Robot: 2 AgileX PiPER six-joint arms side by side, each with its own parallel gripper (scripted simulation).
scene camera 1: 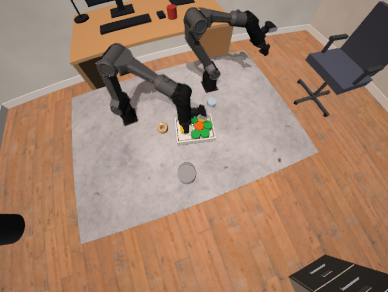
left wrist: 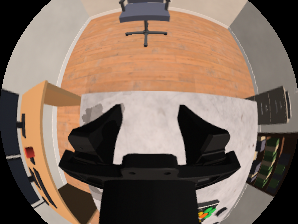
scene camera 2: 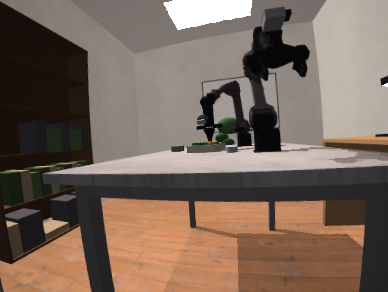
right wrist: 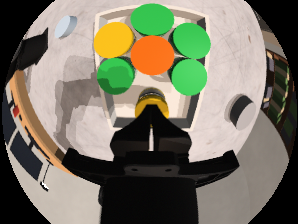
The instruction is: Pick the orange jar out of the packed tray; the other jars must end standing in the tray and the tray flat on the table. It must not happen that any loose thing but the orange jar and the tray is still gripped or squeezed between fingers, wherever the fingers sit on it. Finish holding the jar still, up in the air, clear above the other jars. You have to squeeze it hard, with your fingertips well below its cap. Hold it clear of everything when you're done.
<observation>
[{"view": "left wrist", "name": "my left gripper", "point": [150, 111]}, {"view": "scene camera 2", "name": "my left gripper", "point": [285, 74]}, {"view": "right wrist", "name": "my right gripper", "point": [151, 111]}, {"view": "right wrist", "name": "cream tray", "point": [119, 109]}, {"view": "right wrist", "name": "orange jar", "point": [152, 55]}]
</observation>
